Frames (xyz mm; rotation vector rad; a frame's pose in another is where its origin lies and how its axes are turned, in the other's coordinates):
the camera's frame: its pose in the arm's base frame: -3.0 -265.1 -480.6 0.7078 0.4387 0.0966
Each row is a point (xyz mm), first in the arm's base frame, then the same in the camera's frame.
Working: the arm's base frame: its pose in the camera's frame: -107.3 512.8 163.6 -0.7078 -0.4387 -0.0966

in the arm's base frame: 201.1 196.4 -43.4
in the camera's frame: 135.8 646.1 99.8
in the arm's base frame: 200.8 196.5 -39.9
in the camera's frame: 134.3 648.4 102.0
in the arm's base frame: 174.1 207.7 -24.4
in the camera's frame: 107.2 665.3 94.3
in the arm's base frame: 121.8 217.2 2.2
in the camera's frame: 52.6 686.6 84.4
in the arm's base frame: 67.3 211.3 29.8
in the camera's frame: -8.0 696.7 83.6
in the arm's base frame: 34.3 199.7 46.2
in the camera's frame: -46.4 696.5 87.8
